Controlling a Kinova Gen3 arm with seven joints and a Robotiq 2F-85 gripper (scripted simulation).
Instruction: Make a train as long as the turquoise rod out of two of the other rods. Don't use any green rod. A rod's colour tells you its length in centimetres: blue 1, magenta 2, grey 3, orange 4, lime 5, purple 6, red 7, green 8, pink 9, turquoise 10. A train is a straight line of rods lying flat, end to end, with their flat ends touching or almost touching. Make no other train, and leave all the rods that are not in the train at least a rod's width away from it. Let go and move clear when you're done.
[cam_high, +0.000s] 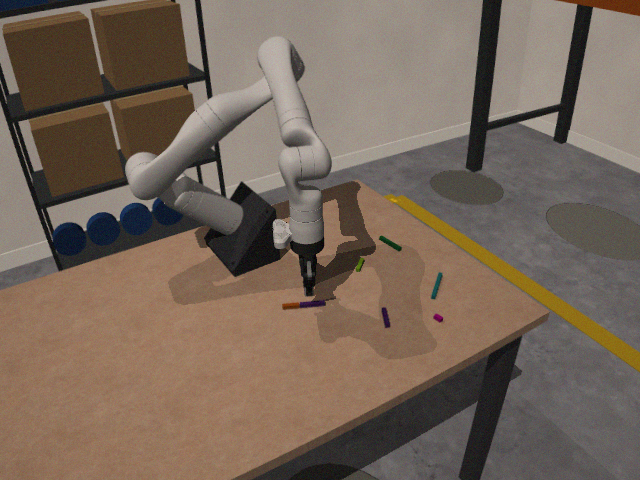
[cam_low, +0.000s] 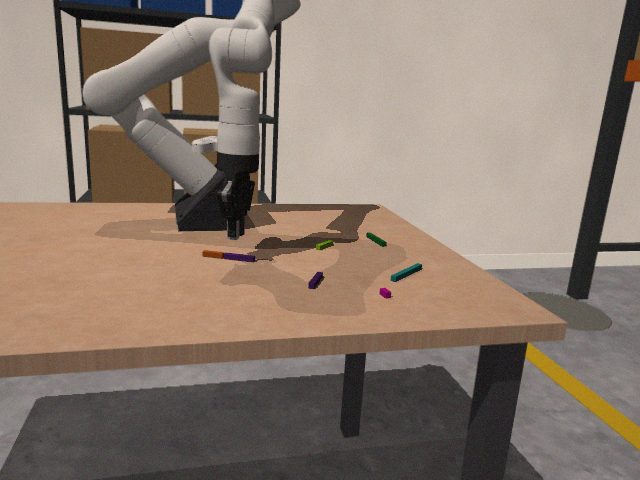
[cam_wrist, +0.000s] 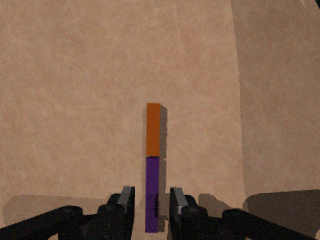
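Now: hand 1 cm to the right of the purple rod and 6 cm above it. Also, from my hand: orange rod (2 cm behind, 4 cm to the right, 6 cm below); lime rod (8 cm behind, 19 cm to the left, 6 cm below); magenta rod (19 cm ahead, 24 cm to the left, 6 cm below).
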